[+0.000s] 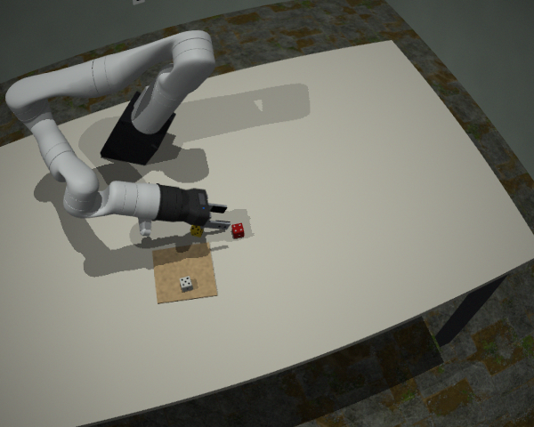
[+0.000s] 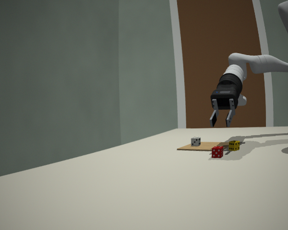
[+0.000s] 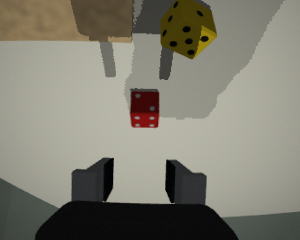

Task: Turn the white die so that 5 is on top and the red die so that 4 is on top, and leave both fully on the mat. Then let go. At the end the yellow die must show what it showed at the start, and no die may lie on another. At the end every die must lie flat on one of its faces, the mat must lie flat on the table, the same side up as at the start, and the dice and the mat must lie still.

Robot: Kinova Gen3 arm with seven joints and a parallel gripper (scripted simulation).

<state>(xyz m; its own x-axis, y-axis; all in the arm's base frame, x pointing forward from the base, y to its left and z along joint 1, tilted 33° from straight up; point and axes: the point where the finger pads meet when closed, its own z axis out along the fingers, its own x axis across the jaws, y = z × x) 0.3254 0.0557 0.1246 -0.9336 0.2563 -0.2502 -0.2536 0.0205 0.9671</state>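
Now: hand 8 cm above the red die and 4 cm to the right of it. Round my hand: white die 12 cm to the right, 10 cm ahead, 7 cm below; brown mat 11 cm to the right, 9 cm below, 6 cm ahead; yellow die 8 cm below, 5 cm to the right, 3 cm behind.
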